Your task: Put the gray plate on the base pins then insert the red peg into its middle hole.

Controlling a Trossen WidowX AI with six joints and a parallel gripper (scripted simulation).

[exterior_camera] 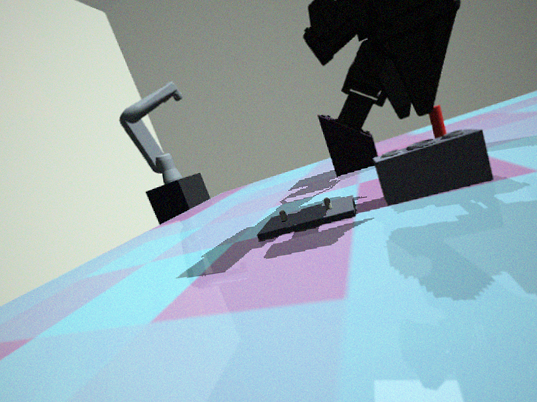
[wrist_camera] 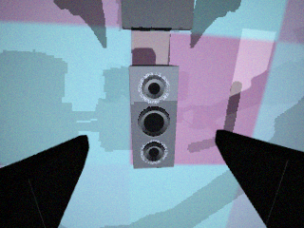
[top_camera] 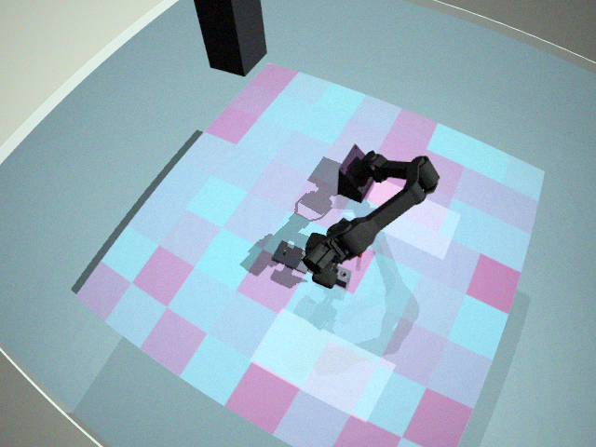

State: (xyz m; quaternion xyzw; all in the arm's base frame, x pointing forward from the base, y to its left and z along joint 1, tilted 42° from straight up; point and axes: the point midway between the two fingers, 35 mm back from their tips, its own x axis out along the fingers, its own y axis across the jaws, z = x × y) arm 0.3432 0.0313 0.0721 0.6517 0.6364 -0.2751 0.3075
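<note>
My gripper tip is now 4 cm above the gray plate. The rest, counted from my gripper tip: dark base (1 cm behind, 14 cm to the right, 7 cm below); red peg (11 cm behind, 4 cm to the left, 4 cm below).
</note>
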